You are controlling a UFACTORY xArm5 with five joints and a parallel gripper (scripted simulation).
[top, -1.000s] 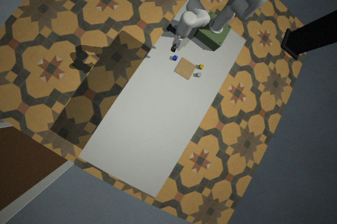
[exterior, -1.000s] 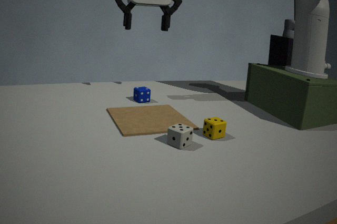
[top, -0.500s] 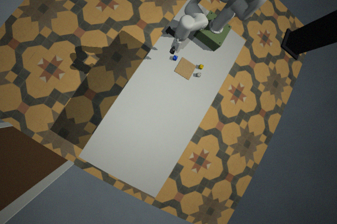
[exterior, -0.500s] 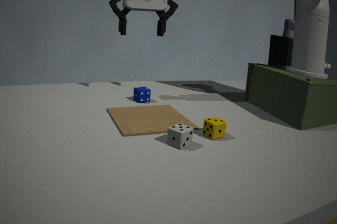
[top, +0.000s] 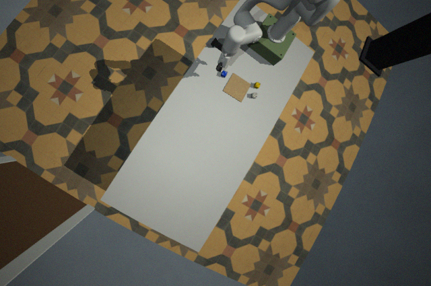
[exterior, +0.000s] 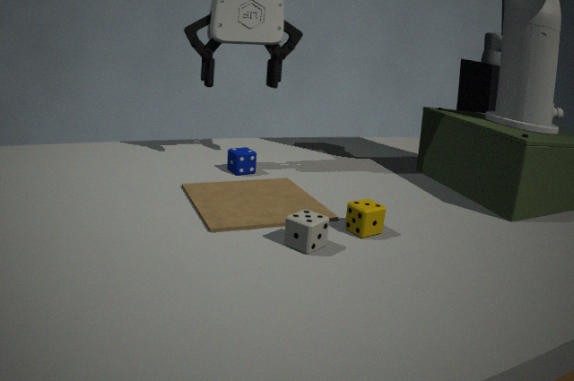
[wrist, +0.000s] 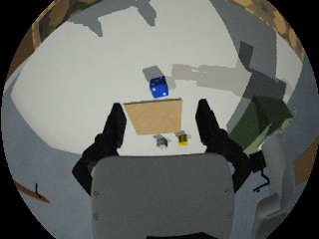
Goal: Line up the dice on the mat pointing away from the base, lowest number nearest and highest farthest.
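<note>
Now: the blue die 1 cm ahead of my hand, 4 cm to the left of it and 11 cm below it. The rest, counted from my hand: white die (2 cm ahead, 28 cm to the left, 11 cm below); then yellow die (5 cm behind, 26 cm to the left, 11 cm below); then tan mat (3 cm ahead, 16 cm to the left, 12 cm below).
</note>
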